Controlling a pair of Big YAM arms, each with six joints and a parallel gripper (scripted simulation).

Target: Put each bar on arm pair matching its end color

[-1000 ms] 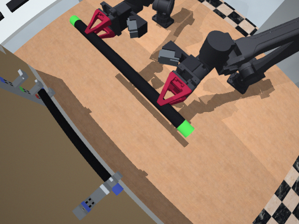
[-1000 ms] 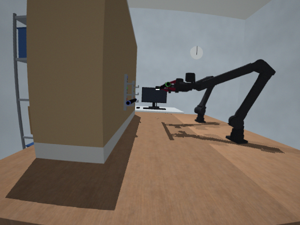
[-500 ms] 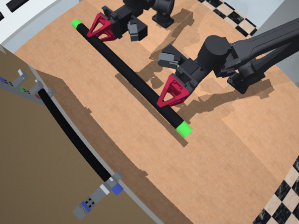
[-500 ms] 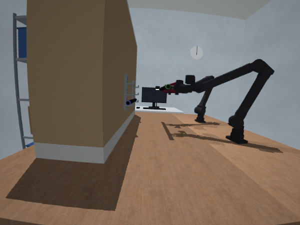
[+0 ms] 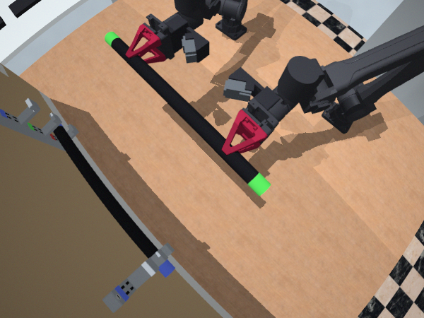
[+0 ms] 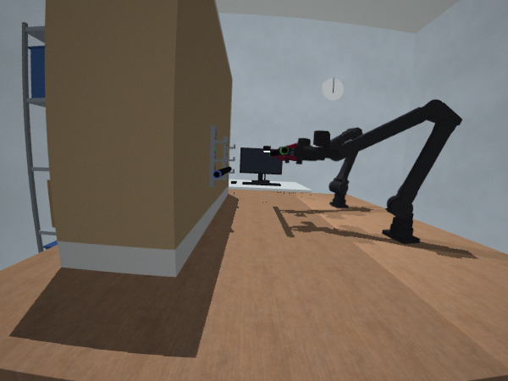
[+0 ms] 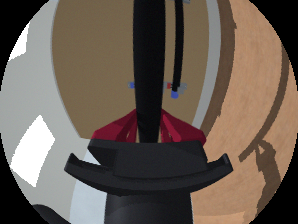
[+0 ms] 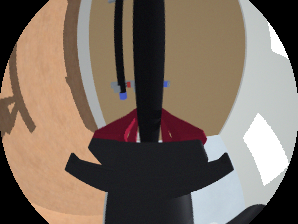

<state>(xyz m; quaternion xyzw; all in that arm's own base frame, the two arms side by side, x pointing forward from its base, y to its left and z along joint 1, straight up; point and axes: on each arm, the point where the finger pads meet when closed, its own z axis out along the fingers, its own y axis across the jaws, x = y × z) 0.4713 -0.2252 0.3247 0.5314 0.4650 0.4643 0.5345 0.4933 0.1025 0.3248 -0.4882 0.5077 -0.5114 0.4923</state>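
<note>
Now: the green-ended bar 150 mm to the right of my left hand. Also, from my left hand: brown wall (450 mm ahead, 140 mm to the right, 130 mm above); blue-ended bar (260 mm ahead, 160 mm to the right, 110 mm below).
</note>
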